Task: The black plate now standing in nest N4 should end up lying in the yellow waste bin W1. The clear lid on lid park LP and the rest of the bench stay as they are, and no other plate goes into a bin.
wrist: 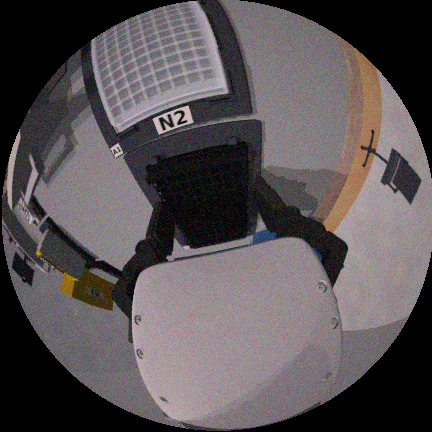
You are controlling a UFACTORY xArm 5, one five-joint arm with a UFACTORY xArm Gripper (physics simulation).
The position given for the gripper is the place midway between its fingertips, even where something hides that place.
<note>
In view: the gripper point(210, 200), a black plate point(206, 190) and a yellow-topped rack point(54, 252).
</note>
